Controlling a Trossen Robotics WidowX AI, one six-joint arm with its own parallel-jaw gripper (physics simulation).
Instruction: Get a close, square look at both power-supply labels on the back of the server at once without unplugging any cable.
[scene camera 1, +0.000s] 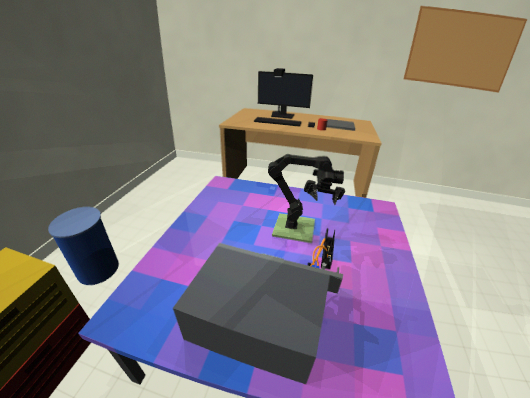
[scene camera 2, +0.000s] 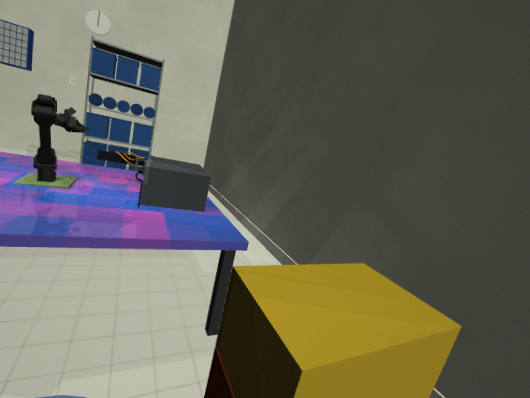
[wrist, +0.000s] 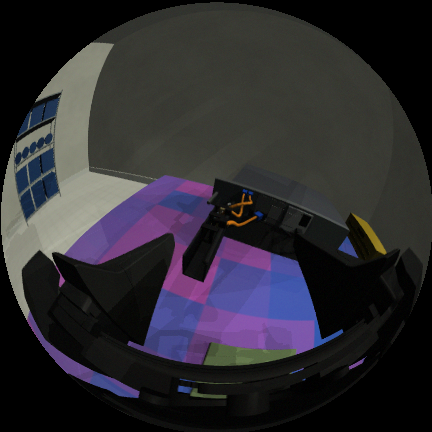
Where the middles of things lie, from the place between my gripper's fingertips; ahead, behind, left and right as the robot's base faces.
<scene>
I see the black block (wrist: 196, 259) 160 mm ahead of my hand, 120 mm below it and 30 mm to the left of it.
</scene>
